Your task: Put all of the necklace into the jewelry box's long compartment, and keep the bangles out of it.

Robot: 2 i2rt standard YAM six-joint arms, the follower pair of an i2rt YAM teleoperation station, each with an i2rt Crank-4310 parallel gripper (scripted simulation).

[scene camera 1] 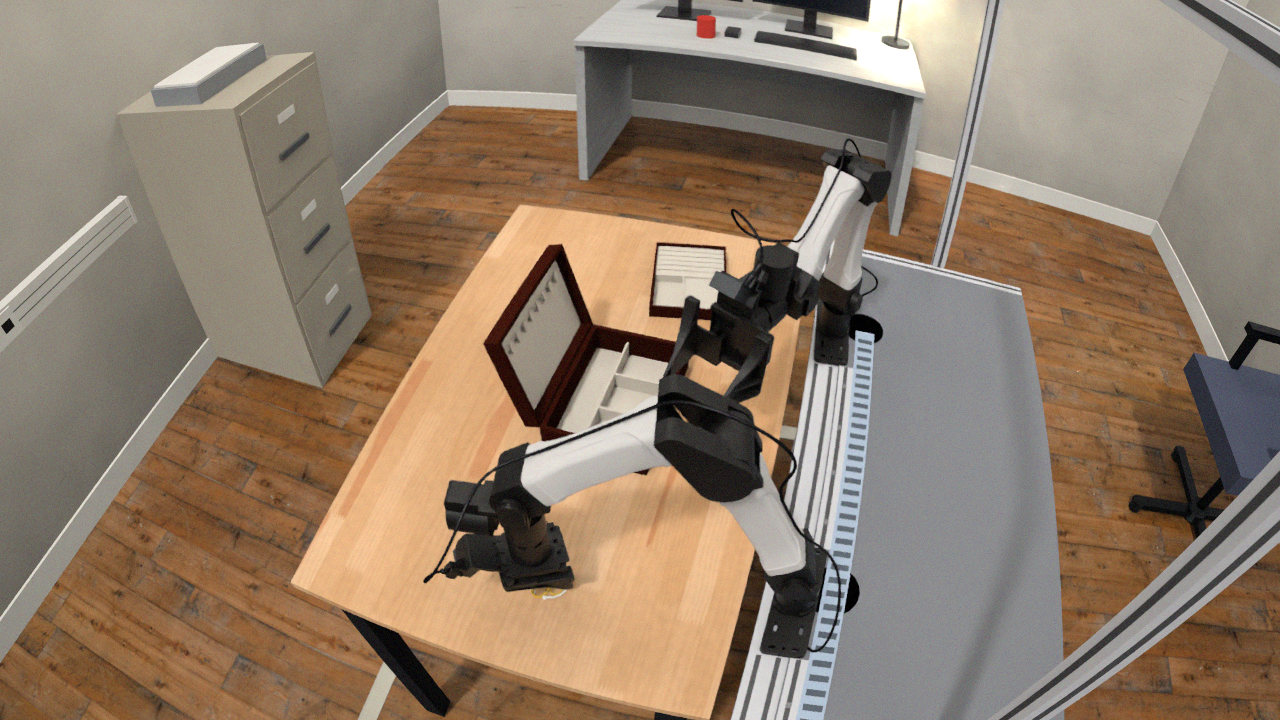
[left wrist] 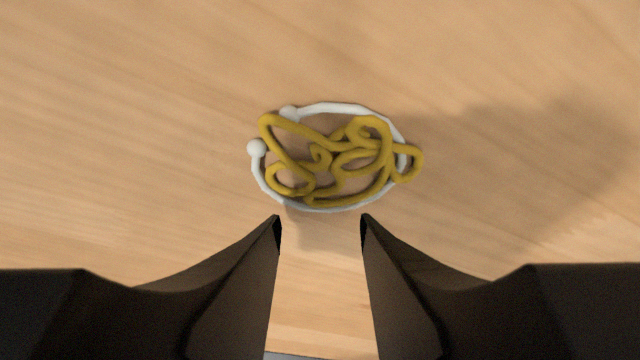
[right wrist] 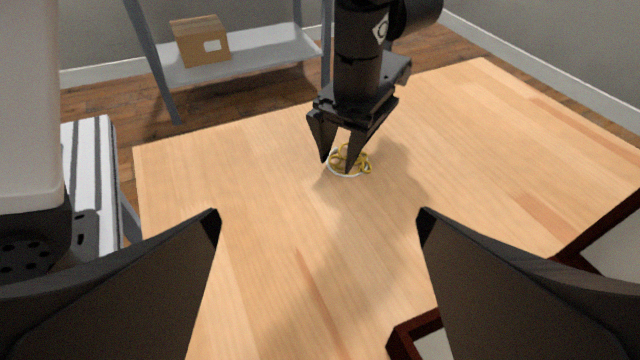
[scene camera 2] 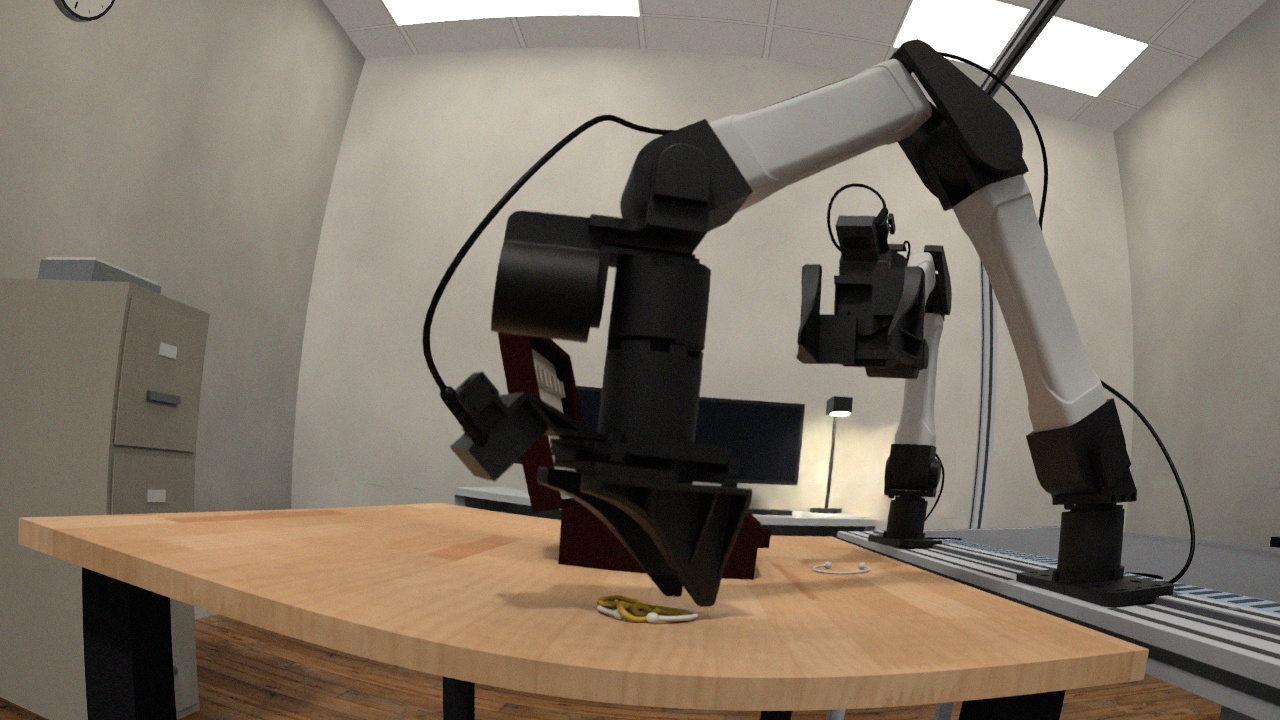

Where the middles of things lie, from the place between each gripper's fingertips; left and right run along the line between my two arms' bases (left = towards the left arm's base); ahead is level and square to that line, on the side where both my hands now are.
Labels:
Right now my left hand (scene camera 2: pixel 688 602) is 20 mm short of the white bangle (left wrist: pixel 256 148), 10 mm to the right of it and 10 mm above it. Round my left hand: separate tray (scene camera 1: pixel 696 264) 720 mm to the right, 40 mm behind, 10 mm below; then jewelry box (scene camera 1: pixel 564 362) 370 mm to the right, 90 mm above, 50 mm ahead.
Now: right hand (scene camera 2: pixel 844 337) 180 mm short of the jewelry box, 150 mm to the left of it and 120 mm above it. Round my right hand: separate tray: 500 mm to the right, 220 mm below, 90 mm ahead; white bangle: 230 mm to the left, 220 mm below, 160 mm ahead.

